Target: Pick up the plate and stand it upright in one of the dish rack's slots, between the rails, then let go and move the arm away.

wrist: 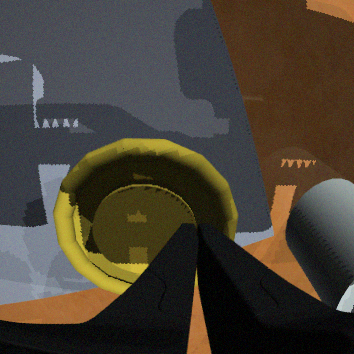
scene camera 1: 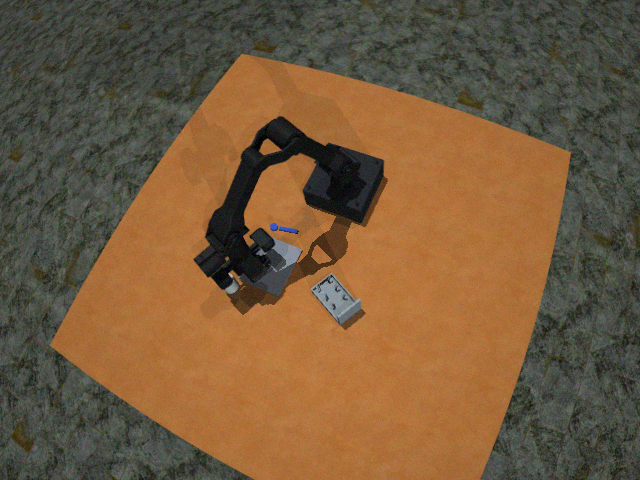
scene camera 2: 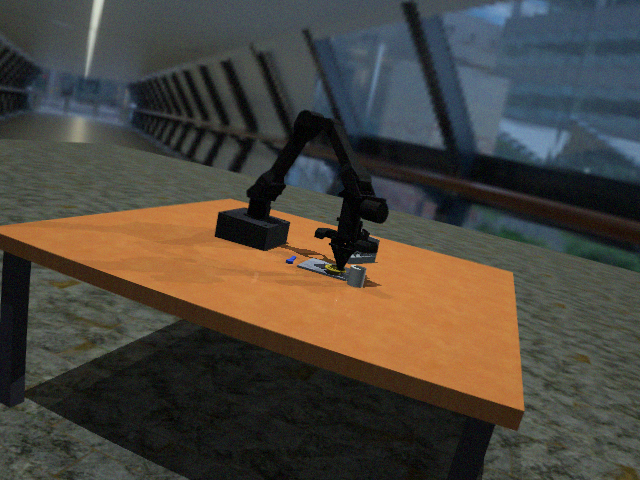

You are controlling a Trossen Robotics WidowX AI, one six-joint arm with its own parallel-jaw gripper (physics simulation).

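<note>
The yellow round plate (scene camera 2: 330,270) (wrist: 142,210) lies flat, open side up, on a grey square mat (scene camera 1: 290,255) (scene camera 2: 308,264) (wrist: 130,75). The arm hides the plate in scene camera 1. My gripper (scene camera 2: 341,267) (wrist: 194,235) points down with its fingertips together and nothing between them. In the wrist view the tips overlap the right inner part of the plate; whether they touch it I cannot tell. The pale grey dish rack (scene camera 1: 350,311) (scene camera 2: 368,259) stands on the table apart from the mat, with small dark fittings on its base and a raised end panel.
A whitish-grey cylinder (scene camera 1: 231,286) (scene camera 2: 356,276) (wrist: 325,235) stands close to the mat's corner, right of the fingers in the wrist view. A small blue object (scene camera 1: 287,229) (scene camera 2: 291,259) lies between the mat and the arm's black base (scene camera 1: 361,198) (scene camera 2: 248,232).
</note>
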